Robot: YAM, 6 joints.
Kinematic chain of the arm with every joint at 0, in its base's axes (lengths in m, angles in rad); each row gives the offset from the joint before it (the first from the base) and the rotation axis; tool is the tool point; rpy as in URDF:
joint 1: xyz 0 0 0.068 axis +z
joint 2: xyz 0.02 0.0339 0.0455 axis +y
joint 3: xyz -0.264 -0.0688 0 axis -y
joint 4: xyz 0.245 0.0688 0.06 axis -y
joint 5: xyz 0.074 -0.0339 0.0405 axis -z
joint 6: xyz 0.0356 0 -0.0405 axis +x
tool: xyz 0 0 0 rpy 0 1.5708 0
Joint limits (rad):
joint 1: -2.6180..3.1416
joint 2: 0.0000..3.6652
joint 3: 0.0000..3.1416
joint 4: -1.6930..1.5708
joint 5: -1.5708..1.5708
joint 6: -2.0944..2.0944
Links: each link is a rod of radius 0.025 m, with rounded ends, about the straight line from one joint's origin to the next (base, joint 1, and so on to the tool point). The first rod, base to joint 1, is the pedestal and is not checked.
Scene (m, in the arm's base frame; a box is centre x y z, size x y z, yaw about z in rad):
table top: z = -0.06
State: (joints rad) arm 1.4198 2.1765 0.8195 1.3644 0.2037 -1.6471
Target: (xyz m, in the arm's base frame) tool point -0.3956 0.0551 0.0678
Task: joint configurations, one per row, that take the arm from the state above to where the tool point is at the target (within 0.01 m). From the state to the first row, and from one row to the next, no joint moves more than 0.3 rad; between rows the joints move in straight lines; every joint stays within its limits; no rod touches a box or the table.
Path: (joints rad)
1: 1.6846 2.1961 0.8282 1.3585 0.1800 -1.6471
2: 1.9494 2.2157 0.8370 1.3526 0.1562 -1.6471
3: 2.2142 2.2353 0.8457 1.3467 0.1325 -1.6471
4: 2.4790 2.2549 0.8545 1.3408 0.1087 -1.6471
5: 2.7438 2.2745 0.8632 1.3349 0.0850 -1.6471
6: 3.0087 2.2941 0.8719 1.3290 0.0612 -1.6471

